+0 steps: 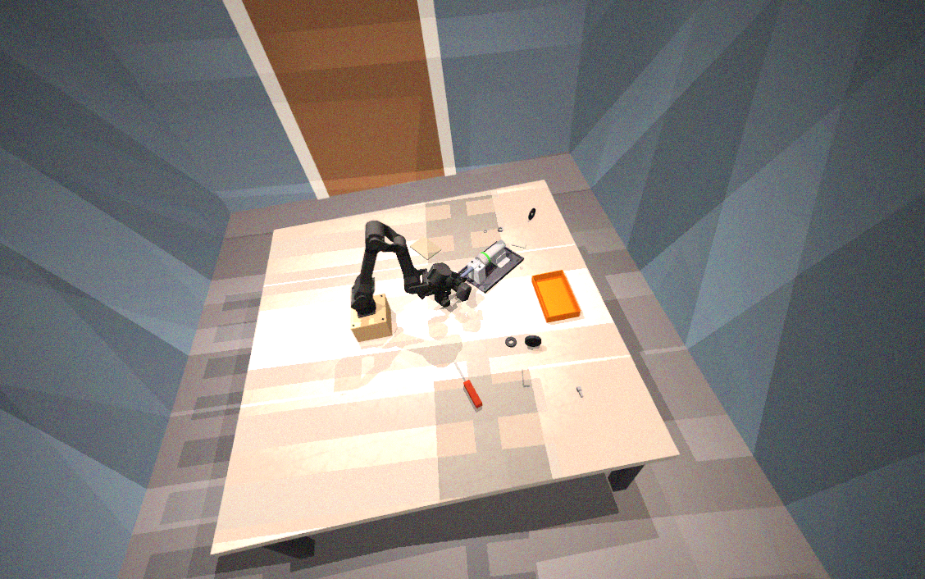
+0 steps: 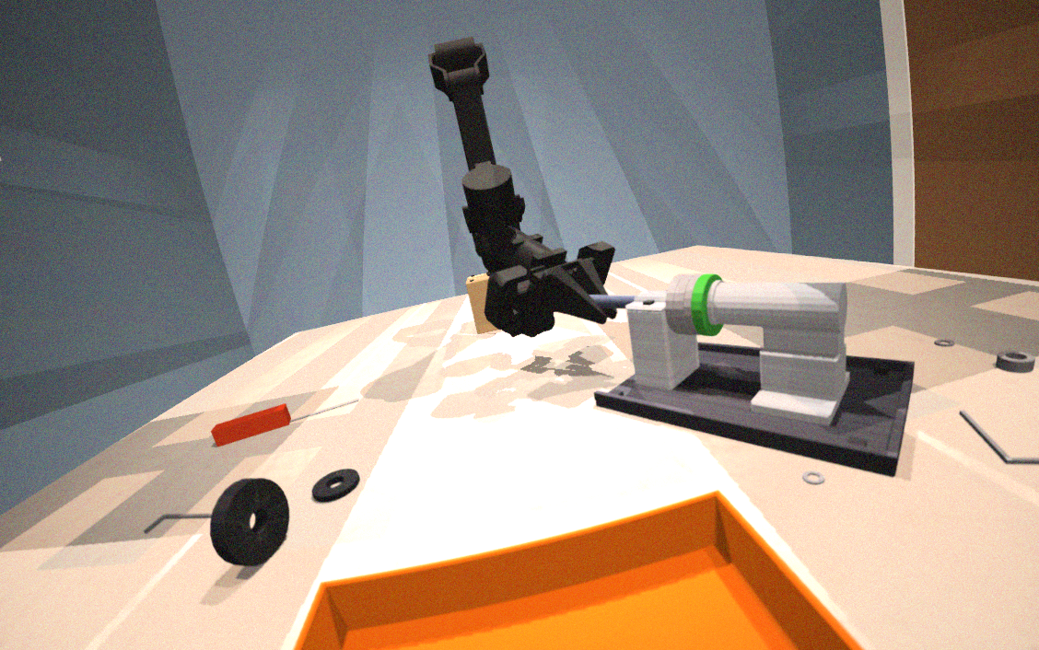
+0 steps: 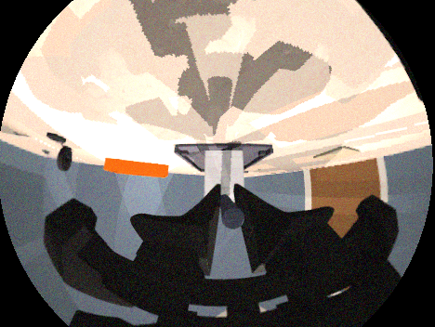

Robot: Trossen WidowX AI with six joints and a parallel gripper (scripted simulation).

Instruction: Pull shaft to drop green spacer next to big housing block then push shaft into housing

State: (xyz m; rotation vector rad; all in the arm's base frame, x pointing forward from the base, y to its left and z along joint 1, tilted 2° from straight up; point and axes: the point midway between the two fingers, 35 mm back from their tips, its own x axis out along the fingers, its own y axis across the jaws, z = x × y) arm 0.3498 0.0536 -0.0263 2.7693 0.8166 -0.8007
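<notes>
Now: gripper tip 50 mm short of the shaft, 30 mm to the right of it and 20 mm below it. From my gripper tip the other things lie so: orange tray 310 mm ahead, 140 mm to the right, 50 mm below; then grey spacer 80 mm ahead, 50 mm to the left, 20 mm above; then green spacer 90 mm ahead, 60 mm to the left, 20 mm above.
</notes>
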